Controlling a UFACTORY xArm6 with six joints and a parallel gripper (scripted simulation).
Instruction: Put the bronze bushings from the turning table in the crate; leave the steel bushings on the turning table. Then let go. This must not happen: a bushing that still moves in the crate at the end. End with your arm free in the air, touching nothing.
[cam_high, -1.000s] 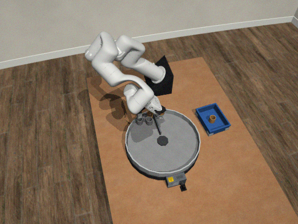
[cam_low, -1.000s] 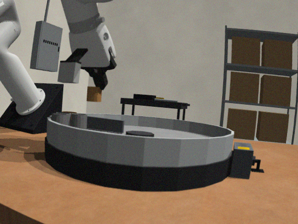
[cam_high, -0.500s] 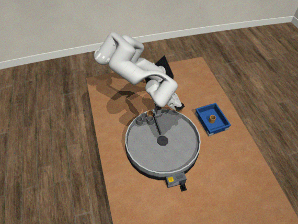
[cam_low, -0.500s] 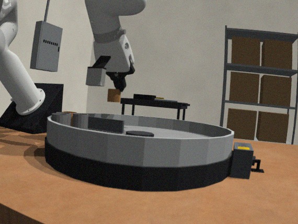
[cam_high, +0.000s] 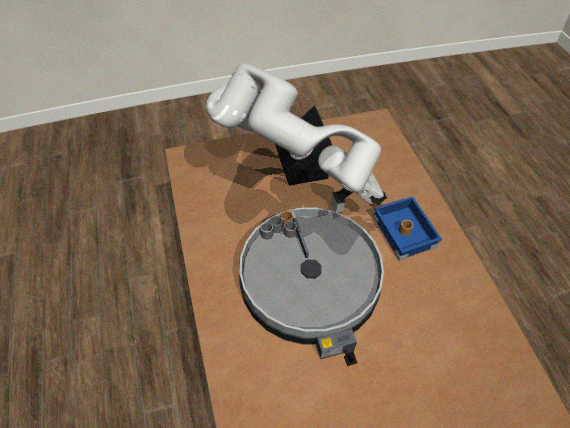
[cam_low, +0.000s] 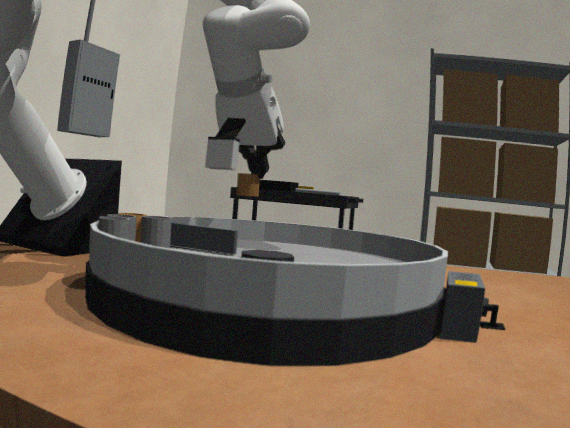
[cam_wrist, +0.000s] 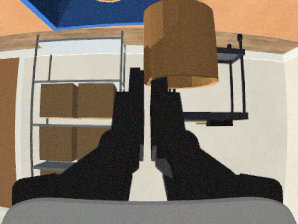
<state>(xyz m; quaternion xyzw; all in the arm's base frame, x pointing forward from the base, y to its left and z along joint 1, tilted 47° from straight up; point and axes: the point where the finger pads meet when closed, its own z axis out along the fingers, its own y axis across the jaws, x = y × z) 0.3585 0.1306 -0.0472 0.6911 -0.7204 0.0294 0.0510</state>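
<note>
My gripper is now 150 mm above the blue crate, 110 mm to the right of it and 40 mm short of it. The rest, counted from my hand: turning table 250 mm to the right, 140 mm ahead, 130 mm below.
</note>
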